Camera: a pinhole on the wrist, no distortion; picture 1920 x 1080 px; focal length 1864.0 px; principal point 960.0 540.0 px. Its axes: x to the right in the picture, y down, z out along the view. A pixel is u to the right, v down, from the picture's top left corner.
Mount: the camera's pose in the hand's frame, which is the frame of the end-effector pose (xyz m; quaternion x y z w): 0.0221 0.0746 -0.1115 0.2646 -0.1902 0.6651 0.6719
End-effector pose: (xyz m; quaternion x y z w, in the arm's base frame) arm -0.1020 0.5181 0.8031 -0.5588 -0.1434 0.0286 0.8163
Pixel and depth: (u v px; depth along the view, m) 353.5 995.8 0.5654
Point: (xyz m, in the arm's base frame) -0.2783 0.5609 1.2537
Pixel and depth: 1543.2 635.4 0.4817
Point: -0.1613 0.8186 1.0260
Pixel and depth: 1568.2 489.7 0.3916
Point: -0.1092 0.7578 0.9670
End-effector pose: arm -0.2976 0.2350 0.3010 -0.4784 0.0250 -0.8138 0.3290
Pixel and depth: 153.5 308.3 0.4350
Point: -0.4179 0.4686 0.5650
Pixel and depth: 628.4 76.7 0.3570
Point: -0.3445 0.3383 0.5431
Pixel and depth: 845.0 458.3 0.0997
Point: -0.3341 0.1976 0.3049
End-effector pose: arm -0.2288 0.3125 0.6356 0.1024 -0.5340 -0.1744 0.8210
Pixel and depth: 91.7 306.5 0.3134
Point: -0.2772 0.0676 0.6427
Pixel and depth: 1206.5 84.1 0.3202
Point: -0.3394 0.1851 0.7819
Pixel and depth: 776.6 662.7 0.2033
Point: -0.2647 0.2423 0.6511
